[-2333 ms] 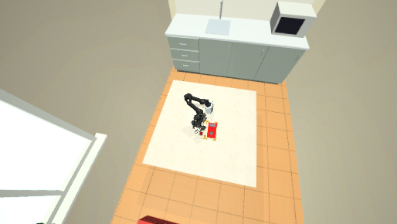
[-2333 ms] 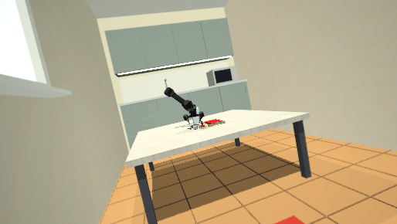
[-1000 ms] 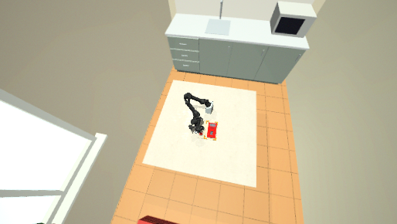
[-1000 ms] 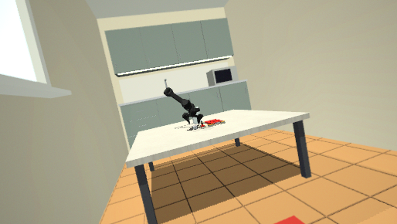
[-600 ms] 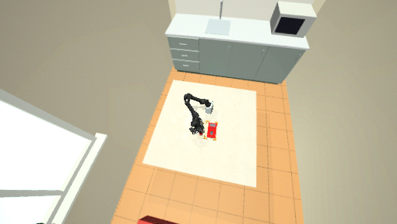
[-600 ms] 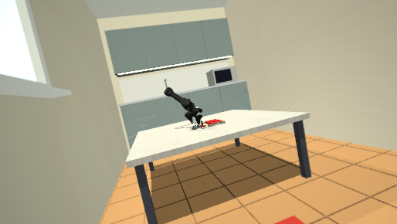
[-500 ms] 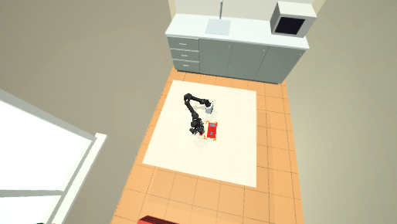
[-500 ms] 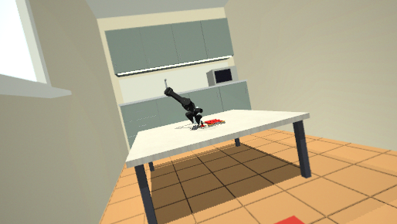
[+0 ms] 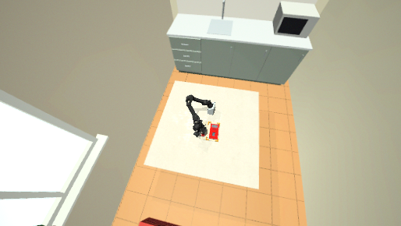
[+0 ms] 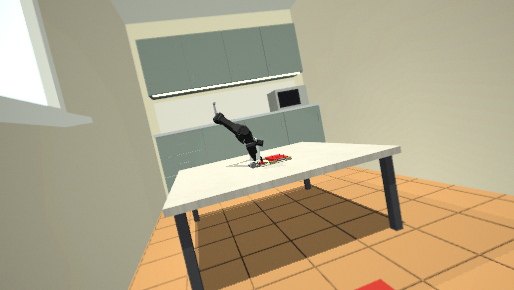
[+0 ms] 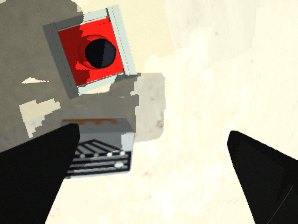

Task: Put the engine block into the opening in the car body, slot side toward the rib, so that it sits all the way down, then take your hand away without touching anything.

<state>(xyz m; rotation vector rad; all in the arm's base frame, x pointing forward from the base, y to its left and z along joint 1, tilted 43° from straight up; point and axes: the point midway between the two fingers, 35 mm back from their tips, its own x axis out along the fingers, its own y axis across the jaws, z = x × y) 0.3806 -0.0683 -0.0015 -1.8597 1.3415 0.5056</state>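
The engine block lies 40 mm behind my gripper tip, 20 mm to the right of it and 40 mm below it.
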